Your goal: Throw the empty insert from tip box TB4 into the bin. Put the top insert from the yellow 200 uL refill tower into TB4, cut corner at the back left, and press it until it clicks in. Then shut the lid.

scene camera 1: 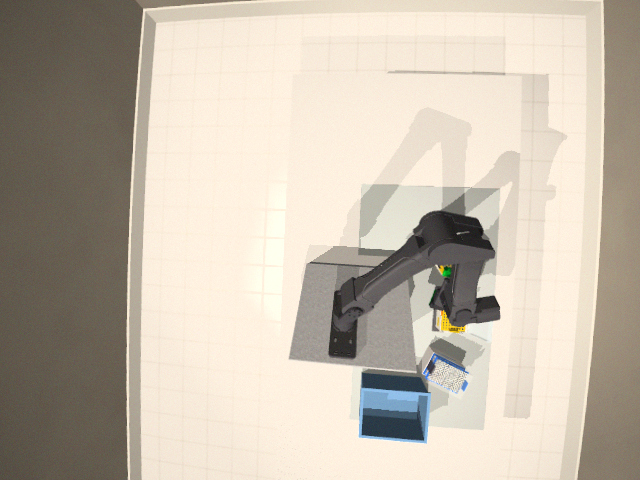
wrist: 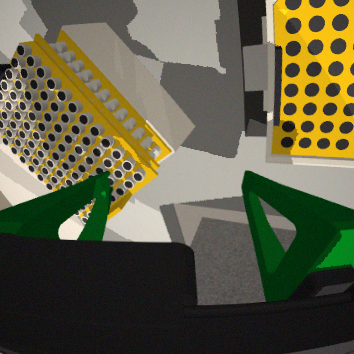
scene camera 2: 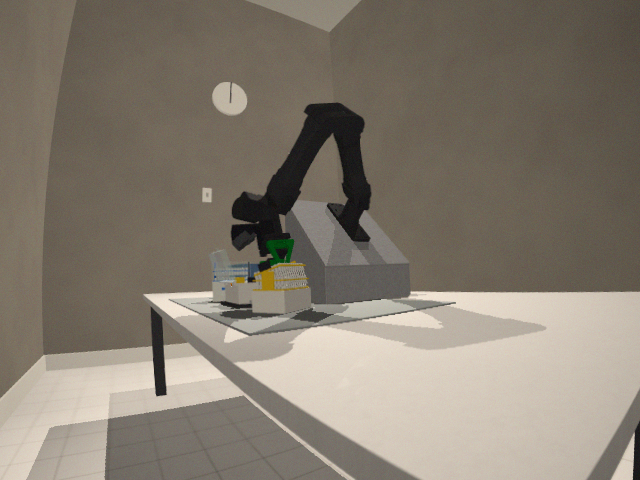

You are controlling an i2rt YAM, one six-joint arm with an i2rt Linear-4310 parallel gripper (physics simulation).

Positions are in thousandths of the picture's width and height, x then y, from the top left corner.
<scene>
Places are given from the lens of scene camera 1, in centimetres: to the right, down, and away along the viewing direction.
blue bin (scene camera 1: 620,851): 27, 60, 105
grey mat (scene camera 1: 607,445): 24, -9, 105
The marked spots on the blue bin and the grey mat are 69 cm apart.
</scene>
